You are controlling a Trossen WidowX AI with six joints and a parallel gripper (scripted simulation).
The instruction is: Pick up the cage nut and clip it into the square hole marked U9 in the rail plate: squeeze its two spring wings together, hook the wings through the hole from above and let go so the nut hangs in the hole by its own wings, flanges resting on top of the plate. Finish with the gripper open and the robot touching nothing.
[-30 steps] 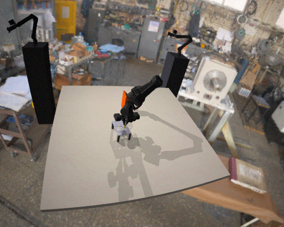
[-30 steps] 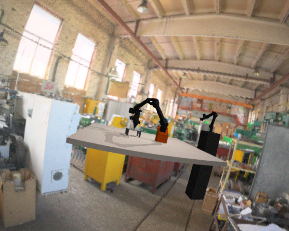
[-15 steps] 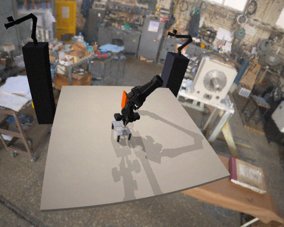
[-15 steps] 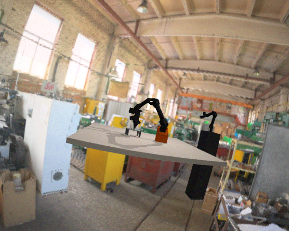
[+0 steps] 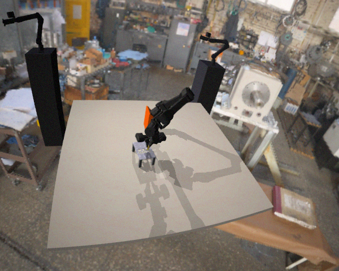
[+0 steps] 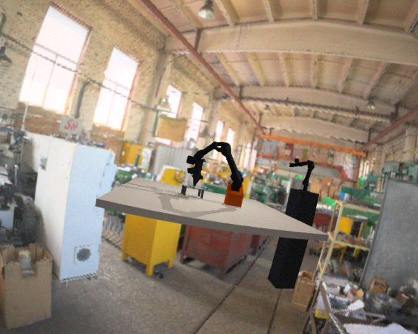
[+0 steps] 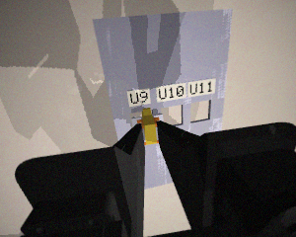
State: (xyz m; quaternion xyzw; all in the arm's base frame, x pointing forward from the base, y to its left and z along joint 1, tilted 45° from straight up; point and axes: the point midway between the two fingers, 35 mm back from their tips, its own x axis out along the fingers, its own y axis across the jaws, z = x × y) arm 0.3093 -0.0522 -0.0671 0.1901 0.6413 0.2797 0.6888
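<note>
Right now my gripper tip is 10 mm above the orange cage nut.
</note>
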